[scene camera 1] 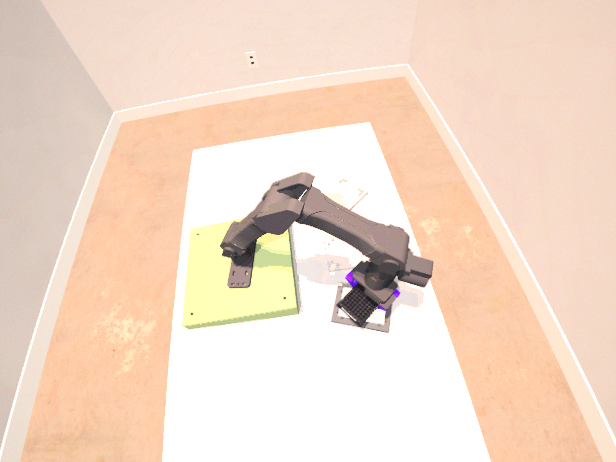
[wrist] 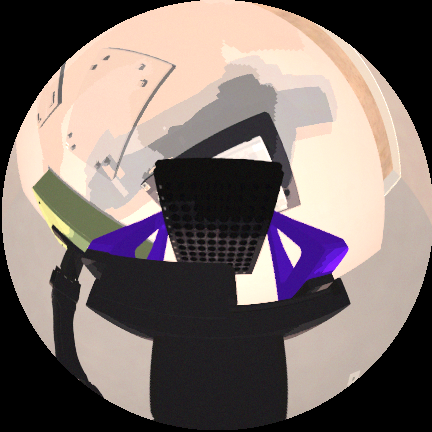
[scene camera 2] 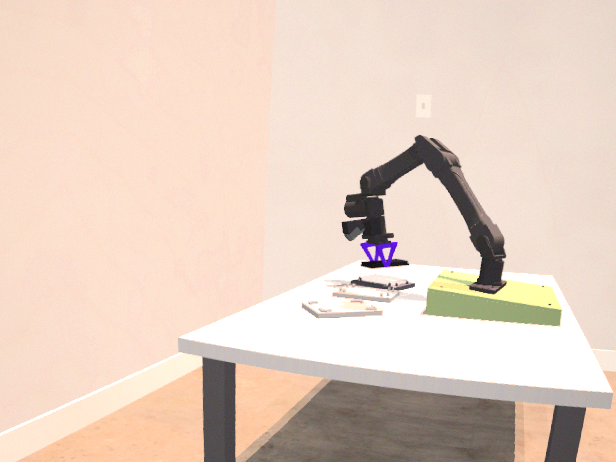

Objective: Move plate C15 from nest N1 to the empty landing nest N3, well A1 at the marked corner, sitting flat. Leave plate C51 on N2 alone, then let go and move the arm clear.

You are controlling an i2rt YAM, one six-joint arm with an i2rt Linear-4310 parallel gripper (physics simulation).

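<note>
My gripper (scene camera 1: 368, 300) (scene camera 2: 383, 263) (wrist: 217, 214), with purple fingers, is shut on a black many-welled plate (scene camera 1: 356, 304) (scene camera 2: 398, 263) (wrist: 220, 186). The plate is roughly level, raised above the dark-framed nest (scene camera 1: 382, 327) (scene camera 2: 407, 286) (wrist: 270, 125), and looks turned relative to it. A pale inset shows inside that frame. A pale middle nest (scene camera 2: 367, 294) (wrist: 115, 95) with small pegs lies beside it. A farther pale nest (scene camera 1: 361, 191) (scene camera 2: 345, 312) (wrist: 51, 97) has raised corner pieces. Plate and nest labels and the A1 mark are unreadable; I cannot tell which nest holds C51.
The arm stands on a yellow-green block (scene camera 1: 215, 300) (scene camera 2: 492, 310) (wrist: 82, 212). The white table (scene camera 1: 310, 380) (scene camera 2: 425, 350) has a long edge near the nests. The forearm passes over the middle nest in scene camera 1. Walls stand beyond the table.
</note>
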